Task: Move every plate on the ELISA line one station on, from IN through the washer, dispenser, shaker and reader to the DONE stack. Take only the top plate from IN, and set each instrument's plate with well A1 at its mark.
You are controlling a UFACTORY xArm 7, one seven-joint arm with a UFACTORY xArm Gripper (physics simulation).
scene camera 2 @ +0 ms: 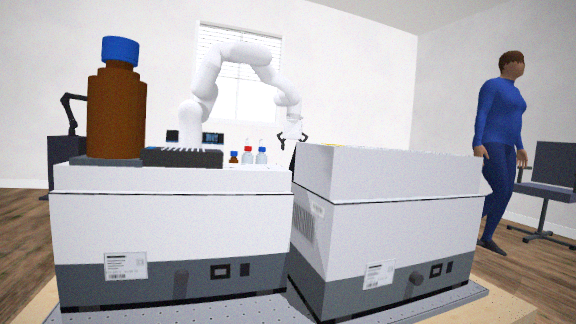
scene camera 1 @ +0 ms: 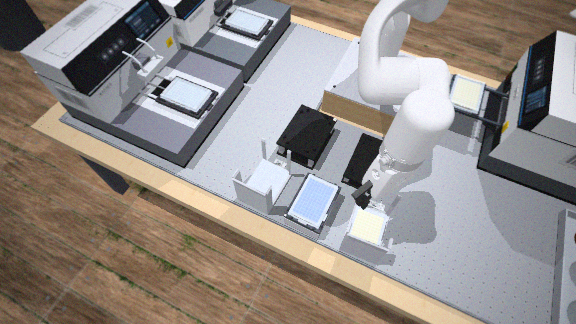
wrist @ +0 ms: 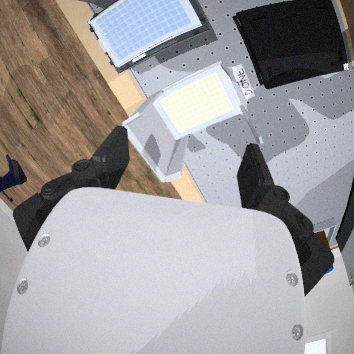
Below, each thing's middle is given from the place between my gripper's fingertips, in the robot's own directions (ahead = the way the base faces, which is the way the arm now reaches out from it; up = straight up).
Labels:
I see my gripper 500 mm past the brown bottle [scene camera 2: 116,98], 850 mm to the left of it and 120 mm below it.

